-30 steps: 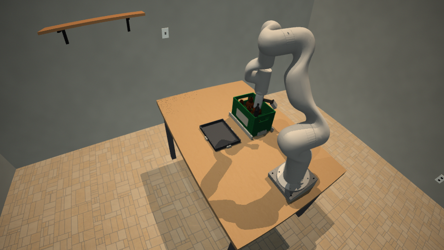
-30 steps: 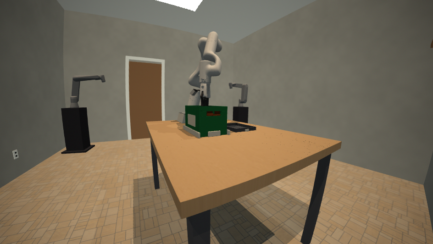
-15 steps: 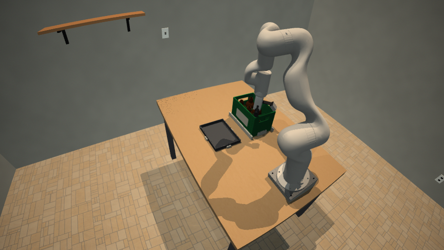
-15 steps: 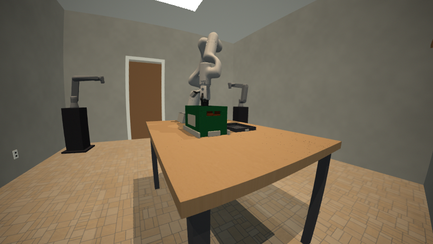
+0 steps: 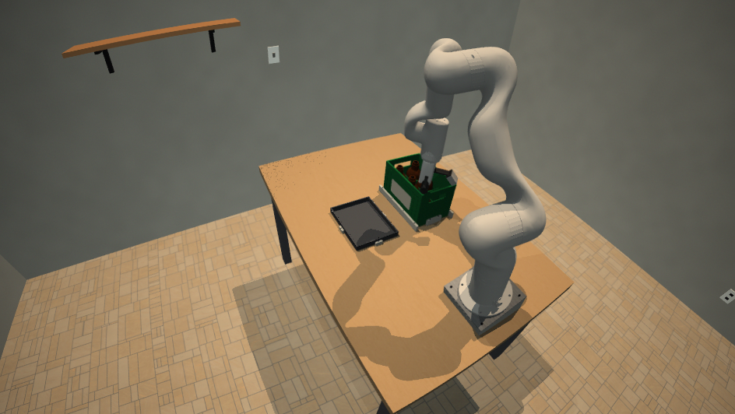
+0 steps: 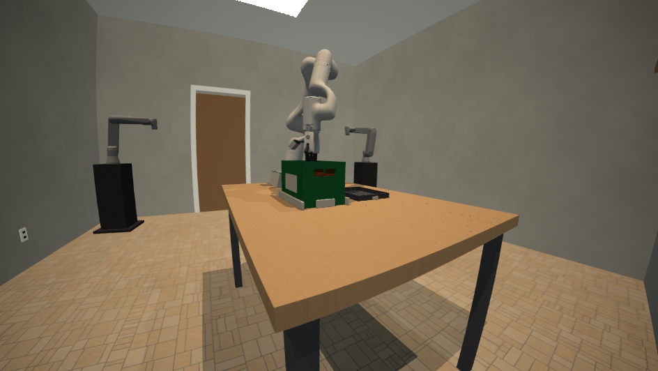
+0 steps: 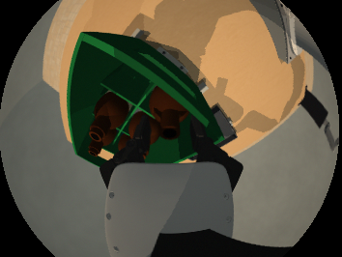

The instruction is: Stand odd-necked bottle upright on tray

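The brown bottle lies 7 cm below my hand. Also, from my hand: black tray 4 cm ahead, 24 cm to the left, 15 cm below; then green crate 9 cm ahead, 3 cm to the right, 7 cm below.
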